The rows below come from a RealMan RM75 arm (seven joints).
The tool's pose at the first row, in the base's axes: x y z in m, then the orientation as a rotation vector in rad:
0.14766 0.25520 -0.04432 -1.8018 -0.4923 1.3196
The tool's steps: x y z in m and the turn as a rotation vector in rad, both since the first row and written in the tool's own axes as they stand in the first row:
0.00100 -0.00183 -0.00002 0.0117 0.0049 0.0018
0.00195 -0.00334 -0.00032 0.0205 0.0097 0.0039
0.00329 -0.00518 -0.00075 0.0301 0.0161 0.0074
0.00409 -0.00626 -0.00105 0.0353 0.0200 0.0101
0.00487 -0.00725 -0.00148 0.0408 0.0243 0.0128
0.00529 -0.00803 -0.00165 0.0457 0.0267 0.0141
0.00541 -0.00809 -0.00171 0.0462 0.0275 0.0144
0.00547 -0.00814 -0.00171 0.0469 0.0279 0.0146
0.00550 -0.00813 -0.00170 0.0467 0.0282 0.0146
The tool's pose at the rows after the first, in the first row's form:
0.14833 0.25697 -0.04344 -1.7959 -0.4795 1.3164
0.14919 0.25841 -0.04277 -1.7924 -0.4686 1.3135
0.15037 0.26027 -0.04204 -1.7898 -0.4551 1.3099
0.15111 0.26135 -0.04162 -1.7889 -0.4470 1.3081
0.15194 0.26232 -0.04124 -1.7881 -0.4383 1.3059
0.15238 0.26300 -0.04085 -1.7860 -0.4324 1.3046
0.15248 0.26310 -0.04086 -1.7862 -0.4313 1.3040
0.15251 0.26317 -0.04086 -1.7859 -0.4304 1.3038
0.15252 0.26319 -0.04089 -1.7862 -0.4304 1.3035

